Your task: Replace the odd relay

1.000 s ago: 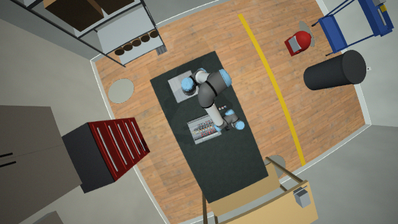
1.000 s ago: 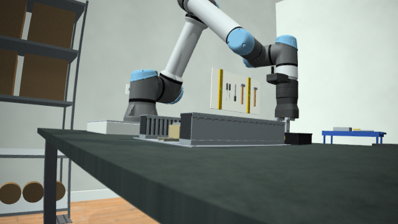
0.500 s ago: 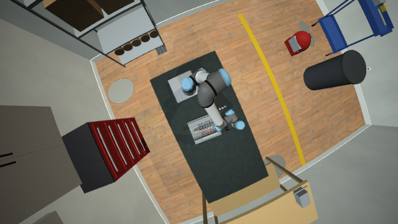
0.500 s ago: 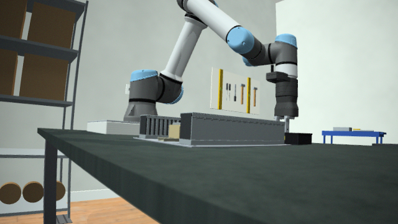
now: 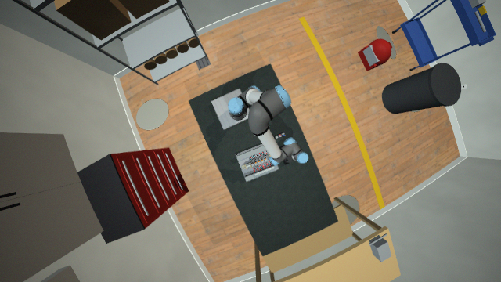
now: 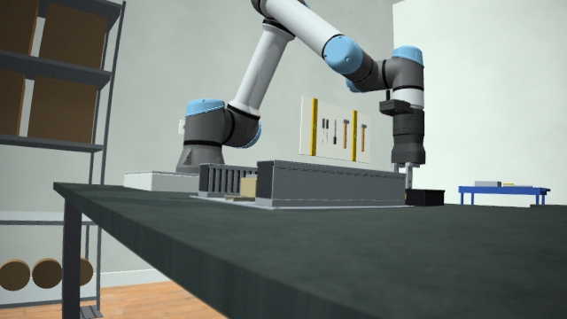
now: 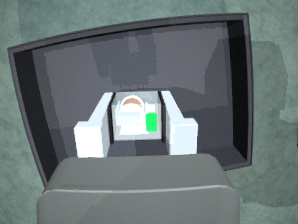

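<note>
Now: the white relay 1 cm below my hand. Also, from my hand: tray: 3 cm below; then panel: 27 cm to the right, 4 cm below, 1 cm ahead.
</note>
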